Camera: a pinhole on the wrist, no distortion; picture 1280 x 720 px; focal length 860.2 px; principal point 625.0 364.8 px. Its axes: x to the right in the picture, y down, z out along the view. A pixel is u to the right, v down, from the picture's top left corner.
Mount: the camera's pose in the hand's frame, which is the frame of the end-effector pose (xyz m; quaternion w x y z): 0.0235 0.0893 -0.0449 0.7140 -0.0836 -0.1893 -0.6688
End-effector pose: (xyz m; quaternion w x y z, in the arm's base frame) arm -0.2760 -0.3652 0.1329 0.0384 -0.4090 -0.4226 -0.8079
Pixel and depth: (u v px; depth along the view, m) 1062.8 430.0 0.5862
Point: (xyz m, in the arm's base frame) 0.1331 0.0436 0.3341
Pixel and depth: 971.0 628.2 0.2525
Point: -0.1307 -0.2412 0.3122
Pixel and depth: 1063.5 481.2 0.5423
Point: 0.0846 0.0174 0.3487
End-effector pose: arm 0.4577 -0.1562 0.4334 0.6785 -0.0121 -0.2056 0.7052
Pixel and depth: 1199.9 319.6 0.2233
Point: 0.3636 -0.2325 0.6148
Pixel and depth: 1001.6 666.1 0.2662
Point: 0.2909 -0.1513 0.6601
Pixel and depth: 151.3 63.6 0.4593
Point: -0.0575 -0.4322 0.4649
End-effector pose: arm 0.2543 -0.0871 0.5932 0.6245 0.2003 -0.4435 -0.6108
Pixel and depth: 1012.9 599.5 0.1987
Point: 0.1552 -0.0659 0.7698
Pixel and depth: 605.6 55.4 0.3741
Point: 0.1887 0.1911 0.8638
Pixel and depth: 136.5 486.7 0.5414
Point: 0.3206 0.1110 1.2356
